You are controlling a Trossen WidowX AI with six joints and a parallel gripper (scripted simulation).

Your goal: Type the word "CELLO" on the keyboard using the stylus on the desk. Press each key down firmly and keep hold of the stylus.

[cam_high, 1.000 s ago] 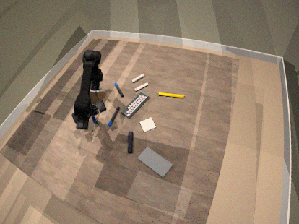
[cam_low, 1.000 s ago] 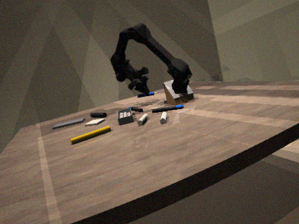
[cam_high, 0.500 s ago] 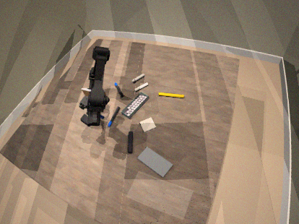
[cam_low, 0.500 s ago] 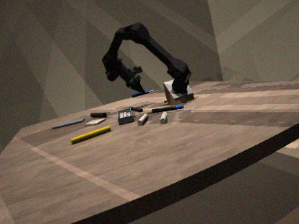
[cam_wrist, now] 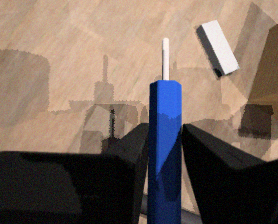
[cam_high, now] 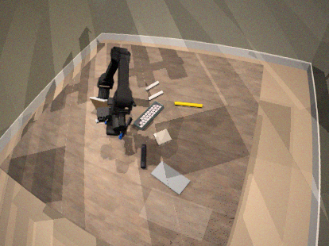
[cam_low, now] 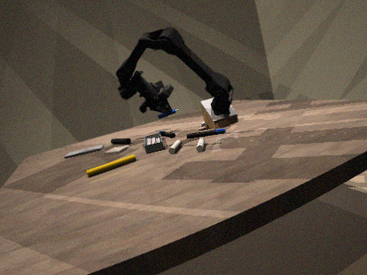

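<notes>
Now: the stylus 10 mm behind my gripper tip and 10 mm to the right of it. Also, from my gripper tip: grey plate 390 mm ahead, 80 mm to the right, 80 mm below; dark cylinder 230 mm ahead, 50 mm to the right, 70 mm below; white card 250 mm ahead, 90 mm to the left, 80 mm below.
</notes>
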